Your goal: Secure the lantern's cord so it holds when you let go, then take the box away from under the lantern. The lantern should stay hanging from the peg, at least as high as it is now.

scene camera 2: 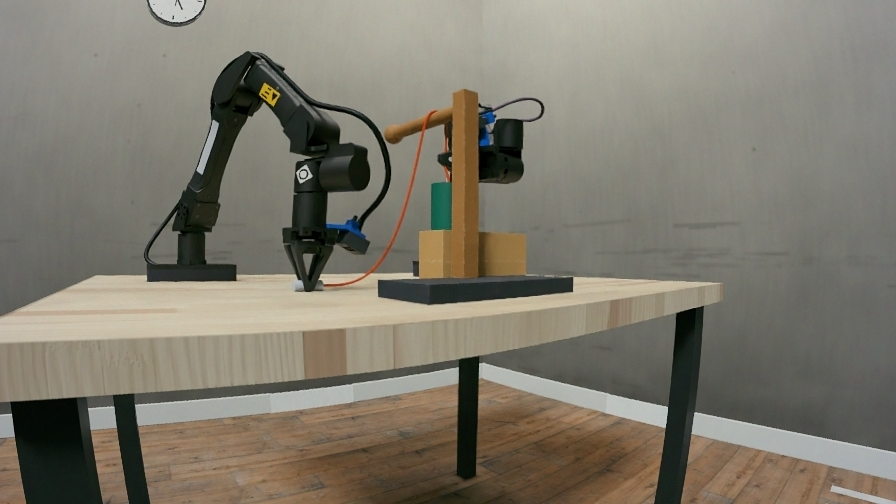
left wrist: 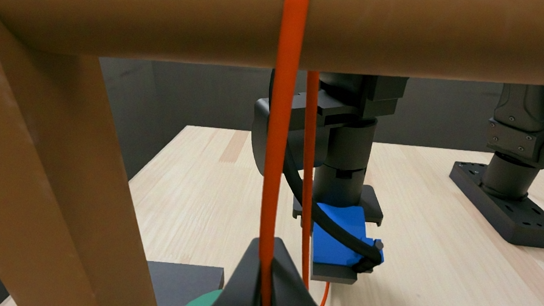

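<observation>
The green lantern (scene camera 2: 441, 206) (left wrist: 205, 298) stands on the tan box (scene camera 2: 503, 253), partly hidden by the post. Its orange cord (scene camera 2: 410, 181) (left wrist: 276, 150) runs up over the wooden peg (scene camera 2: 410, 127) (left wrist: 175, 30) and down to the table. My left gripper (scene camera 2: 441, 159) (left wrist: 267, 250) is shut on the cord below the peg, above the lantern; the cord meets the seam between its fingers. My right gripper (scene camera 2: 308, 288) points down at the table and is shut on the grey cord end piece (scene camera 2: 298, 285), which shows on both sides of the fingertips.
The upright wooden post (scene camera 2: 464, 188) (left wrist: 65, 165) stands on a dark base (scene camera 2: 494, 290) (left wrist: 187, 282) beside the box. The right arm's wrist camera (scene camera 2: 350, 236) (left wrist: 340, 240) sits beside its fingers. The right arm's base (scene camera 2: 191, 272) (left wrist: 505, 215) stands farther back on the table.
</observation>
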